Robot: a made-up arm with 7 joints. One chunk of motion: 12 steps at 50 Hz.
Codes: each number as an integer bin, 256 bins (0 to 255) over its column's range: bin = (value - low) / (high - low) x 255, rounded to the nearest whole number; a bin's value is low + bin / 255 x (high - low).
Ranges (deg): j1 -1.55..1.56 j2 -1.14..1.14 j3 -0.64..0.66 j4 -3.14..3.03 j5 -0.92..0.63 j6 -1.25..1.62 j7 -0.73..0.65
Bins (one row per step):
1: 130 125 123 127 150 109 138
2: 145 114 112 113 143 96 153
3: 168 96 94 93 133 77 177
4: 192 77 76 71 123 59 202
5: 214 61 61 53 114 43 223
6: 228 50 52 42 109 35 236
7: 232 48 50 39 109 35 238
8: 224 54 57 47 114 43 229
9: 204 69 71 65 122 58 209
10: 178 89 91 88 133 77 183
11: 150 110 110 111 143 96 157
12: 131 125 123 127 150 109 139
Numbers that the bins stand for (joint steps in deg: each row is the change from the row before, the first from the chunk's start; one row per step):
1: 0.035 -0.022 -0.013 -0.067 -0.008 -0.023 0.017
2: 0.218 -0.121 -0.069 -0.406 -0.051 -0.170 0.098
3: 0.499 -0.282 -0.161 -0.890 -0.112 -0.383 0.228
4: 0.792 -0.452 -0.253 -1.422 -0.172 -0.586 0.363
5: 1.060 -0.595 -0.329 -1.858 -0.227 -0.766 0.477
6: 1.231 -0.693 -0.375 -2.124 -0.257 -0.856 0.547
7: 1.279 -0.711 -0.385 -2.196 -0.257 -0.856 0.558
8: 1.182 -0.657 -0.349 -2.003 -0.227 -0.766 0.509
9: 0.938 -0.523 -0.278 -1.567 -0.178 -0.597 0.401
10: 0.621 -0.344 -0.176 -1.011 -0.112 -0.383 0.260
11: 0.279 -0.156 -0.079 -0.454 -0.051 -0.170 0.120
12: 0.048 -0.022 -0.013 -0.067 -0.008 -0.023 0.022

